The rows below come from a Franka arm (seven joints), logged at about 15 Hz.
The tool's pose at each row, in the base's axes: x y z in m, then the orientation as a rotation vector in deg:
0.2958, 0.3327, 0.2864, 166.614, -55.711, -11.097
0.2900, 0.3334, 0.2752, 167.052, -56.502, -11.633
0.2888, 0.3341, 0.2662, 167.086, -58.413, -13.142
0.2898, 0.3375, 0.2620, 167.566, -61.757, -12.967
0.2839, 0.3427, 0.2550, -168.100, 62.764, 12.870
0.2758, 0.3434, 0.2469, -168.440, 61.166, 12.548
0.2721, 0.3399, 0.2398, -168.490, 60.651, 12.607
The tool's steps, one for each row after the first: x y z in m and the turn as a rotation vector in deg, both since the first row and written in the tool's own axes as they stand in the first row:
-0.0039, 0.0017, 0.0119, 0.580, -0.545, 0.340
-0.0044, 0.0009, 0.0209, 1.052, -1.741, 1.418
-0.0053, -0.0028, 0.0249, 2.684, -2.164, 3.240
-0.0124, -0.0042, 0.0325, 3.733, -2.427, 3.662
-0.0184, -0.0008, 0.0416, 3.988, -2.268, 2.624
-0.0186, 0.0034, 0.0493, 4.076, -2.330, 2.296

